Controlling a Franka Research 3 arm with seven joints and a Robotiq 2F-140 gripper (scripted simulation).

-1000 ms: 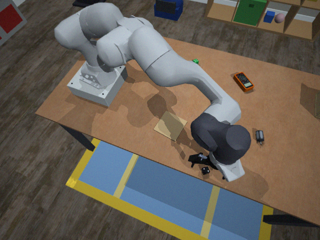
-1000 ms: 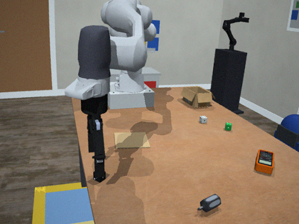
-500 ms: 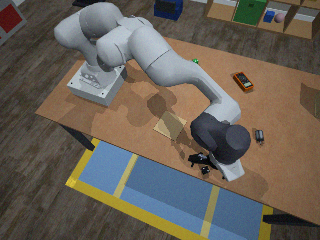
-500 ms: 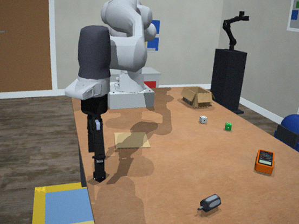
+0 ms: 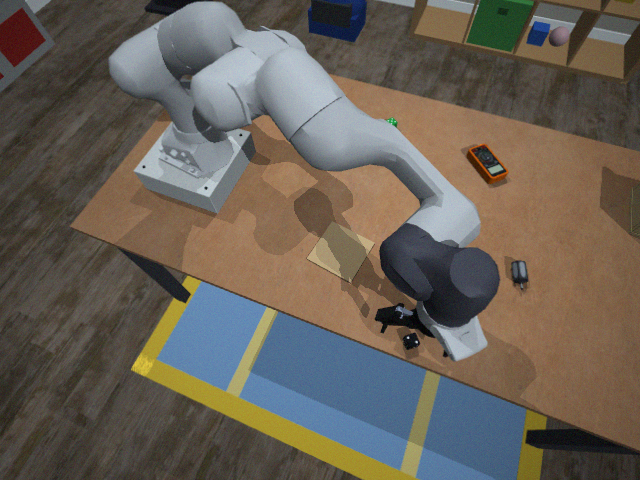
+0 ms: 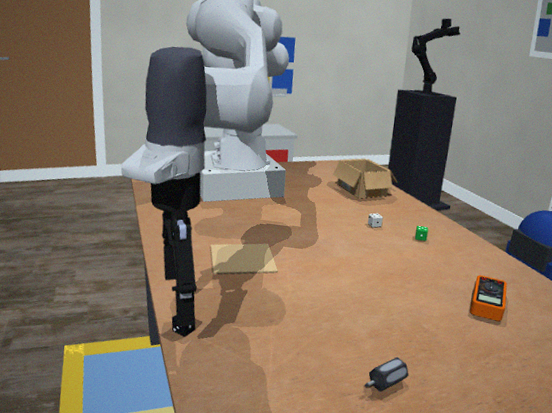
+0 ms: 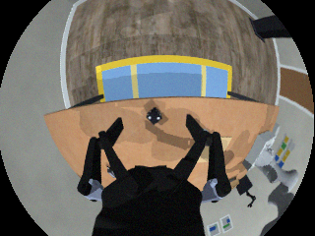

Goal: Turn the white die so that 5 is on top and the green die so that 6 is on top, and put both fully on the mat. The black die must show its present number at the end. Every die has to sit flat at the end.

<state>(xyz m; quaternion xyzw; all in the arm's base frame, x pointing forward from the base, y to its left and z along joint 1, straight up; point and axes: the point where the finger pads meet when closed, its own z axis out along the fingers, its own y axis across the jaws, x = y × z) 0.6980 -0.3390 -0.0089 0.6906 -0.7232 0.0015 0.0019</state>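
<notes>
My gripper is now 6 cm above the black die and 1 cm to the right of it. Also, from my hand: orange multimeter (62 cm to the left, 10 cm ahead, 6 cm below); then grey cylinder-like part (27 cm to the left, 23 cm ahead, 6 cm below); then tan mat (24 cm behind, 19 cm to the left, 7 cm below).
</notes>
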